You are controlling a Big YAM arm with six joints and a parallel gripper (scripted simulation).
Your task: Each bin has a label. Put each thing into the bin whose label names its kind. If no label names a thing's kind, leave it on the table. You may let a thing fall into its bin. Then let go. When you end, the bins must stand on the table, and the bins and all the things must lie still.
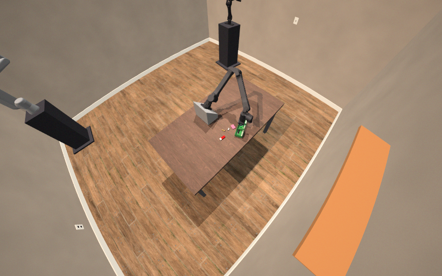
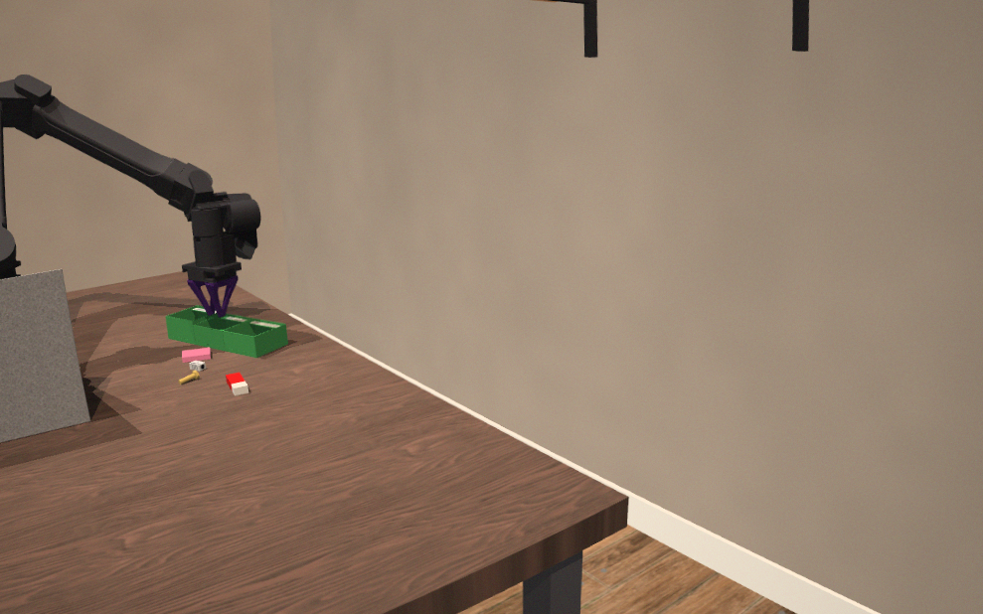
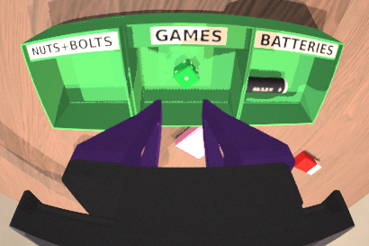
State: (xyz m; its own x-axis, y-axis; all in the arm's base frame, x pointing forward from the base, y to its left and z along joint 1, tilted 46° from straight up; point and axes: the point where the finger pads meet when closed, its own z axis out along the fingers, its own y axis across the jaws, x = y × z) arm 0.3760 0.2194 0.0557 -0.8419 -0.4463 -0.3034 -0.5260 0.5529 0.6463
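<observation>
My gripper is now 40 mm above the green three-part bin and 10 mm short of it. The rest, counted from my hand: black battery (60 mm to the right, 50 mm below, 40 mm ahead); then pink pad (60 mm to the right, 60 mm below, 60 mm behind); then green die (50 mm below, 10 mm ahead).
</observation>
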